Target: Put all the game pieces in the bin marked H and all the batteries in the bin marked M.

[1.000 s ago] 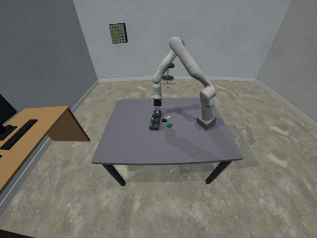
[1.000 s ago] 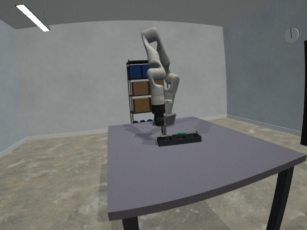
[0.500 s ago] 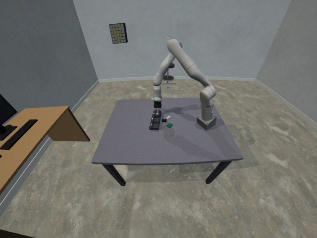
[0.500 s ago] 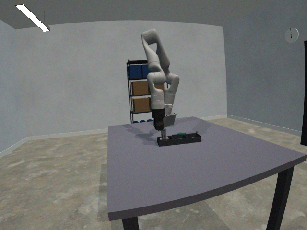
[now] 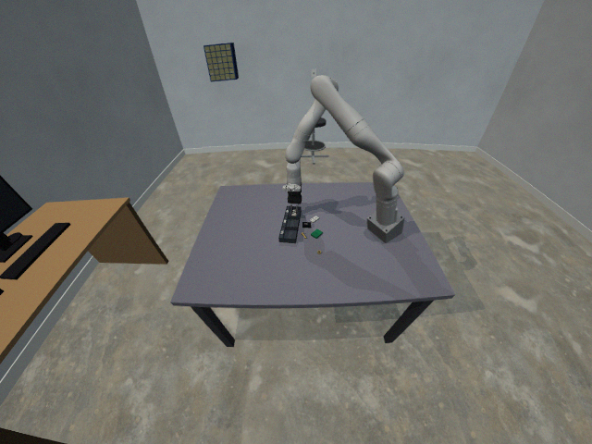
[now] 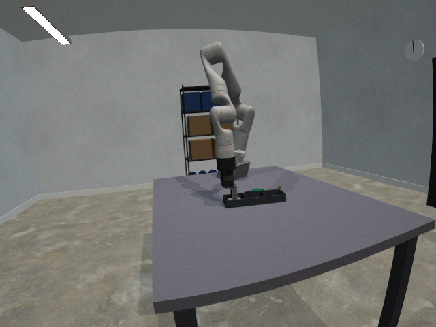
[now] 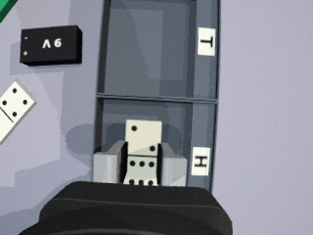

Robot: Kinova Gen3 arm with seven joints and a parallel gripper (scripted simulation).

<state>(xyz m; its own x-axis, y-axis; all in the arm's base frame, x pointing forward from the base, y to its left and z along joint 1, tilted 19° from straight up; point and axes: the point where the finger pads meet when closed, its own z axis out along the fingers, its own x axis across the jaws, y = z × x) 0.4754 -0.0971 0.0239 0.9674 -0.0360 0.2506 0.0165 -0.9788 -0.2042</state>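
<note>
Now: hand 1 cm above the cream domino. The rest, counted from my hand: dark divided bin: 8 cm to the left, 2 cm below, 1 cm ahead; then black 9-volt battery: 9 cm behind, 8 cm to the left, 3 cm below; then white domino: 11 cm behind, 3 cm to the left, 3 cm below.
</note>
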